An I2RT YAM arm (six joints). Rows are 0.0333 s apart.
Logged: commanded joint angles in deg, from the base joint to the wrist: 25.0 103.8 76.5 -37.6 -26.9 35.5; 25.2 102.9 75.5 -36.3 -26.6 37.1; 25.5 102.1 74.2 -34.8 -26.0 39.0; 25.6 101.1 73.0 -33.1 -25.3 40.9; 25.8 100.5 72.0 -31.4 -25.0 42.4; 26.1 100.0 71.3 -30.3 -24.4 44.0; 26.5 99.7 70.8 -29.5 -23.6 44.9; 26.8 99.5 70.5 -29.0 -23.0 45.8; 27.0 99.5 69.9 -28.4 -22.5 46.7
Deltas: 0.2 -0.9 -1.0 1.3 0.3 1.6; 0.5 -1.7 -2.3 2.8 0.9 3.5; 0.6 -2.7 -3.5 4.5 1.6 5.4; 0.8 -3.3 -4.5 6.2 1.9 6.9; 1.1 -3.8 -5.2 7.3 2.5 8.5; 1.5 -4.1 -5.7 8.1 3.3 9.4; 1.8 -4.3 -6.0 8.6 3.9 10.3; 2.0 -4.3 -6.6 9.2 4.4 11.2
